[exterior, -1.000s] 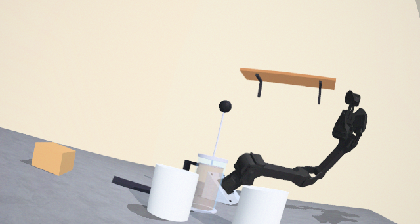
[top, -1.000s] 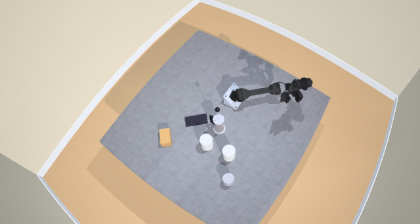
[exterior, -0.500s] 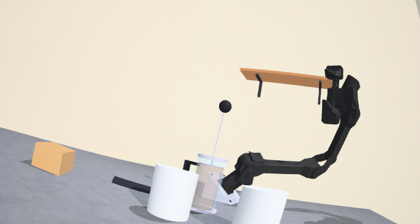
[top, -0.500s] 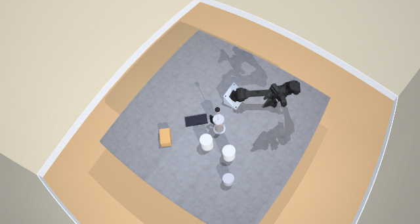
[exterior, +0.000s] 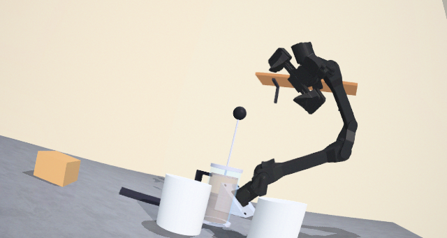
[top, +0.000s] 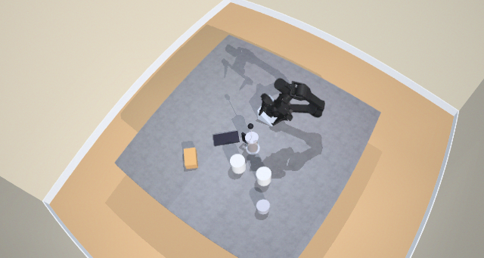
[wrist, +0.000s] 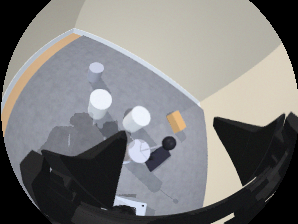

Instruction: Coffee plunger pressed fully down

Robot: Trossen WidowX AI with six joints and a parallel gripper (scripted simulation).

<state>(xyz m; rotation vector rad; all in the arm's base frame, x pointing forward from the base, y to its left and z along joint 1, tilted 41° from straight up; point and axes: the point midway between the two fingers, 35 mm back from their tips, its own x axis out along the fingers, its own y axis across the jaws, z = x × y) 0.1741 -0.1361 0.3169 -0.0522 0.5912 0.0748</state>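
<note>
Now: gripper tip 20 mm short of the glass coffee press, 100 mm to the left of it and 220 mm above it.
</note>
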